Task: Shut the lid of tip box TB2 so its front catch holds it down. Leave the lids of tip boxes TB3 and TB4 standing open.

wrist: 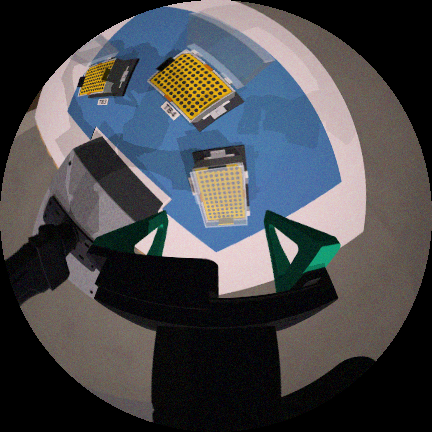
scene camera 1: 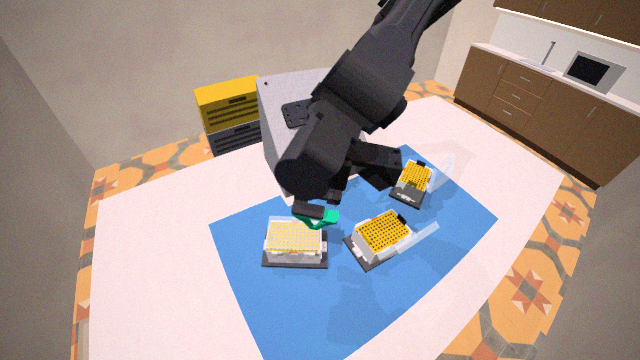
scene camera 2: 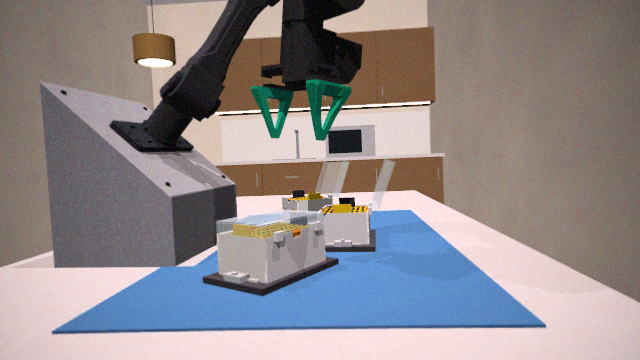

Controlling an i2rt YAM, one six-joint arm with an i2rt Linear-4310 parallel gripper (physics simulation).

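Where they show: gripper, fingertip midpoint: [wrist: 215,215] [scene camera 1: 318,206] [scene camera 2: 296,139]; arm's base at its link origin: [wrist: 69,233] [scene camera 2: 155,139].
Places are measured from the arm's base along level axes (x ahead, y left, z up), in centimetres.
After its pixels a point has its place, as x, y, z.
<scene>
The nearest tip box in scene camera 2, which I take as TB2 [scene camera 1: 293,244] @(29.2, -21.2, -12.2) [scene camera 2: 272,257] @(27.8, -26.1, -16.3) [wrist: 220,195] @(27.0, -18.8, -12.2), has its clear lid [scene camera 2: 270,218] @(26.8, -22.0, -12.2) lying down over the yellow tip rack. I cannot tell whether the catch holds, and its label does not show. TB4 [scene camera 1: 382,232] @(35.3, -1.0, -14.2) [scene camera 2: 347,227] [wrist: 192,85] @(35.2, -1.5, -14.3) has its clear lid [scene camera 1: 419,237] @(43.4, -0.6, -5.7) [scene camera 2: 384,181] @(42.0, -6.5, -8.9) [wrist: 230,56] @(42.0, -2.1, -10.8) standing open. TB3 [scene camera 1: 416,176] @(25.2, 21.8, -14.3) [wrist: 100,77] @(25.7, 19.3, -14.2), the farther box, also has its lid [scene camera 1: 443,173] @(31.1, 25.6, -9.6) [scene camera 2: 332,177] @(30.7, 26.3, -9.6) open. My gripper [scene camera 2: 298,138] @(29.5, -15.9, -1.9) [wrist: 215,215] @(29.5, -15.9, -1.9) is open and empty, high above the boxes, touching none.
The boxes stand on a blue mat [scene camera 1: 300,310] @(40.6, -25.6, -19.9) [scene camera 2: 320,310] @(34.2, -33.3, -20.0) [wrist: 300,165] @(43.4, -25.9, -20.0) on a pale table [scene camera 1: 150,250] @(10.7, -55.7, -20.3). The grey arm pedestal [scene camera 2: 115,200] @(0.9, -14.6, -9.9) [wrist: 80,175] @(9.2, 5.1, -8.2) stands beside the mat. The open lids rise above their boxes on the side away from the pedestal.
</scene>
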